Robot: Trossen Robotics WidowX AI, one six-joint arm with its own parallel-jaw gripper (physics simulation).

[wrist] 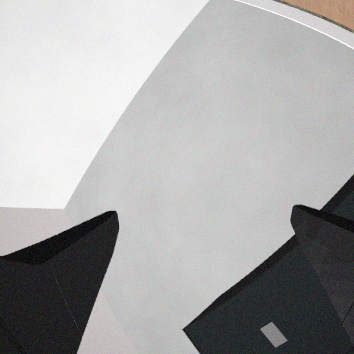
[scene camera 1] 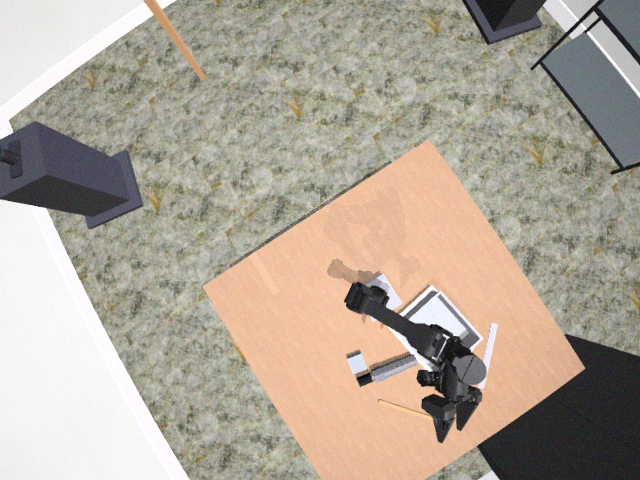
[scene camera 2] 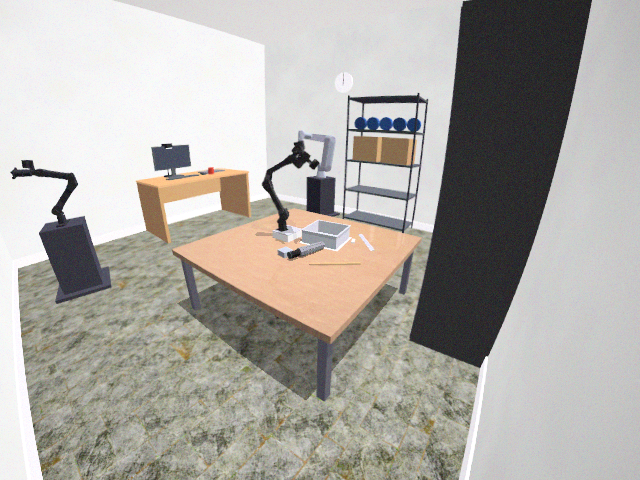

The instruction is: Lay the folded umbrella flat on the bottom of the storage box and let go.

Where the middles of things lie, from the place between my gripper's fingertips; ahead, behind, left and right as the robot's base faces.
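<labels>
White storage box (scene camera 1: 435,308): my hand 540 mm above it, 30 mm past it, 200 mm to the right of it.
</labels>
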